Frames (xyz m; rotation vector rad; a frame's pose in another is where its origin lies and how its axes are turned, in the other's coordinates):
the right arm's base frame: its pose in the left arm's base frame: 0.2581 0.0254 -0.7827 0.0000 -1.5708 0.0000
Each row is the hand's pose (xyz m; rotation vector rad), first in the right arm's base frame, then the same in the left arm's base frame.
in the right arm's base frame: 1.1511 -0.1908 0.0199 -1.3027 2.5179 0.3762
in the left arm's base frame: 0.2382 -0.1654 0.3684 -0.9100 1.1449 -0.5022
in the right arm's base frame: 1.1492 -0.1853 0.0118 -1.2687 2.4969 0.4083
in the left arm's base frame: 0.2463 -0.1599 0.3665 -0.9129 1.1174 -0.4684
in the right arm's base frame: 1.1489 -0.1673 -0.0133 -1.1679 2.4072 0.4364
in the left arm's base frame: 0.2714 -0.1419 0.3662 -0.8885 1.0048 -0.4051
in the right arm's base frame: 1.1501 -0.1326 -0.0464 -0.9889 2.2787 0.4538
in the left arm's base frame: 0.3045 -0.1072 0.3674 -0.8190 0.8372 -0.3038
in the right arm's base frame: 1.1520 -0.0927 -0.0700 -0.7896 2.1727 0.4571
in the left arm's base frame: 0.3281 -0.0673 0.3693 -0.7221 0.6934 -0.1926
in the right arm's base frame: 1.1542 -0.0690 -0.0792 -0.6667 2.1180 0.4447
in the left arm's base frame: 0.3373 -0.0436 0.3715 -0.6504 0.6180 -0.1299
